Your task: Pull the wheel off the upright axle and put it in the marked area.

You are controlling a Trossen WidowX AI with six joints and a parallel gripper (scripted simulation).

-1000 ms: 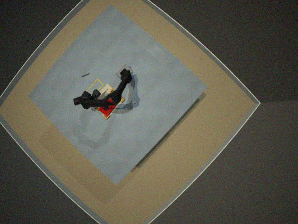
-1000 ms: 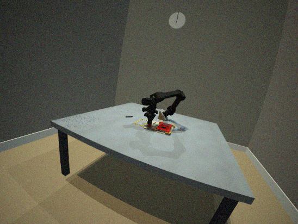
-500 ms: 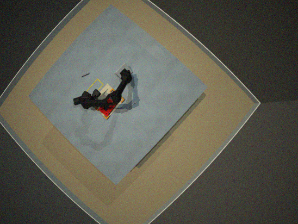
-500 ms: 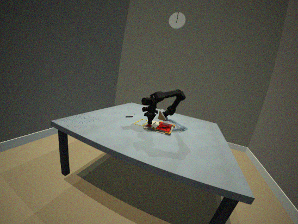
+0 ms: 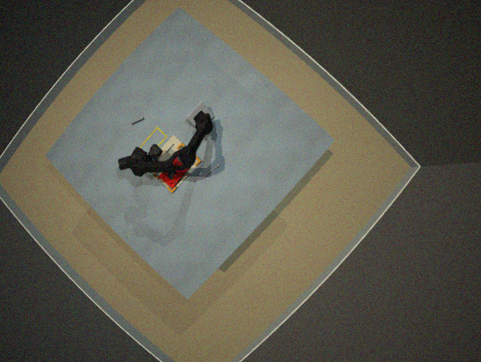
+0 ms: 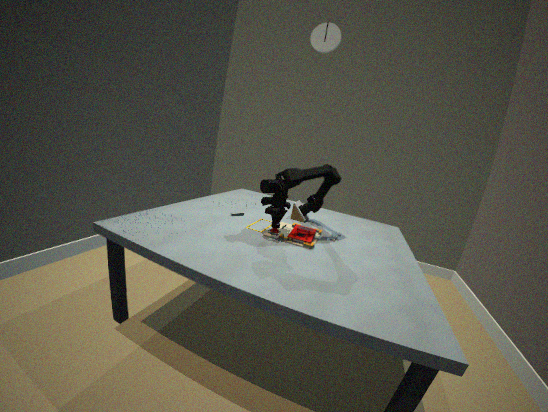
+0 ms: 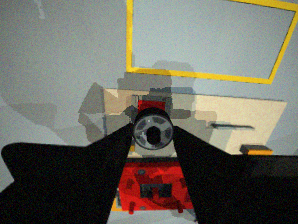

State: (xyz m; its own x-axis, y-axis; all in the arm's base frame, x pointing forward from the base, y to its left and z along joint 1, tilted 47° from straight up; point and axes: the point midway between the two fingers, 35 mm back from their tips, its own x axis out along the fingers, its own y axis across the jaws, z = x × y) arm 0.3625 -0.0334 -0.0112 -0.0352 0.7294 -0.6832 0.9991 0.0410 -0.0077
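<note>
Now: the thin upright axle 1 cm below my gripper tip. The rest, counted from my gripper tip: light piece (27 cm to the left, 19 cm behind, 4 cm below); then wheel (right at my gripper tip); then beige base plate (10 cm to the left, 6 cm behind, 3 cm below).
</note>
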